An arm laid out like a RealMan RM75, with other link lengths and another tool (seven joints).
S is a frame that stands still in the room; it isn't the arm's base.
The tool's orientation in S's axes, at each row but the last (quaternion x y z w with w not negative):
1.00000 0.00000 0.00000 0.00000
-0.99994 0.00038 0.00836 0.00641
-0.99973 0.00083 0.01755 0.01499
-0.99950 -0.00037 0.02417 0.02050
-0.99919 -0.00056 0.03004 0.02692
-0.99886 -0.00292 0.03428 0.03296
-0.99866 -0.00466 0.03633 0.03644
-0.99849 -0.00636 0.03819 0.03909
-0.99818 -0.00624 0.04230 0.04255
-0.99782 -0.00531 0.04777 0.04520
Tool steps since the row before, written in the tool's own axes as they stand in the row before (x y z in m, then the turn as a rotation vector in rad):
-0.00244 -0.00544 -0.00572 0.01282 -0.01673 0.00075
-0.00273 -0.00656 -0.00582 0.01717 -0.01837 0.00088
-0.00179 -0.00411 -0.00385 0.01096 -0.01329 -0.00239
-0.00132 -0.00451 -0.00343 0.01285 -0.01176 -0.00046
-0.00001 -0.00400 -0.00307 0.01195 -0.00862 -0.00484
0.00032 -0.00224 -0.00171 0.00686 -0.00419 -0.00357
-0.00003 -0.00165 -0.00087 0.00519 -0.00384 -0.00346
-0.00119 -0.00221 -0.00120 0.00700 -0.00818 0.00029
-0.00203 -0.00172 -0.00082 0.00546 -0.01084 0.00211
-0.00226 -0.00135 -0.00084 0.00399 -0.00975 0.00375
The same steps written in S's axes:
-0.00244 0.00544 0.00572 0.01282 0.01673 -0.00075
-0.00263 0.00649 0.00595 0.01717 0.01837 -0.00093
-0.00164 0.00399 0.00403 0.01107 0.01320 0.00240
-0.00115 0.00436 0.00367 0.01286 0.01175 0.00032
0.00018 0.00383 0.00328 0.01222 0.00838 0.00457
0.00043 0.00213 0.00183 0.00707 0.00400 0.00336
0.00002 0.00158 0.00099 0.00540 0.00364 0.00335
-0.00112 0.00209 0.00146 0.00688 0.00829 -0.00018
-0.00197 0.00161 0.00113 0.00516 0.01107 -0.00163
-0.00218 0.00124 0.00117 0.00355 0.01011 -0.00321

